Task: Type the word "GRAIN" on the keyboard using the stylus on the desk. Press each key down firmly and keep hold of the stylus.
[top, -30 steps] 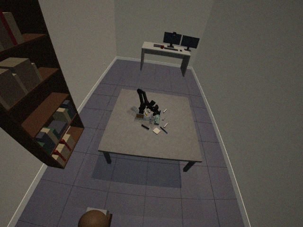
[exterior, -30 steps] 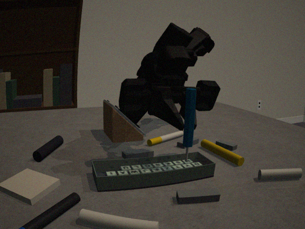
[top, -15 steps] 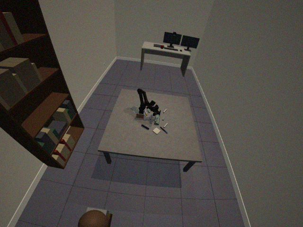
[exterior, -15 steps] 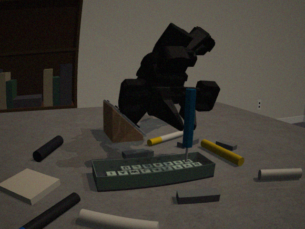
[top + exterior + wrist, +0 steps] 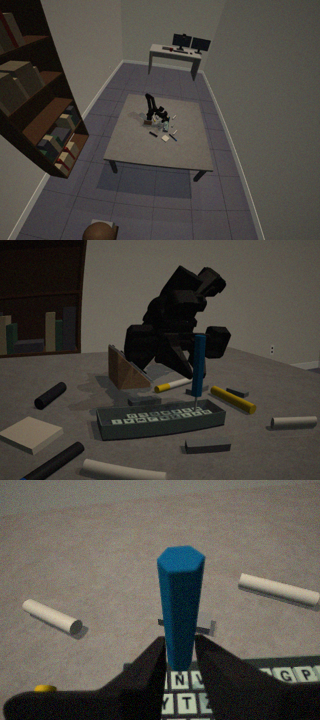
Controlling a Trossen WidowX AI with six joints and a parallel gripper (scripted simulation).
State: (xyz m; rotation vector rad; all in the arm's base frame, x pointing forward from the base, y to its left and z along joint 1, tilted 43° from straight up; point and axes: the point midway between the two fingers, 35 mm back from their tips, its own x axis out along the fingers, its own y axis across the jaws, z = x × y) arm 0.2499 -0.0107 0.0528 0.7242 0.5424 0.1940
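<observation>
My gripper tip is 2 cm past the keyboard tray, 5 cm to the left of it and 7 cm above it. Round my gripper tip: yellow cylinder (7 cm behind, 13 cm to the left, 8 cm below); blue stylus (2 cm below); thin grey tip (5 cm below).
</observation>
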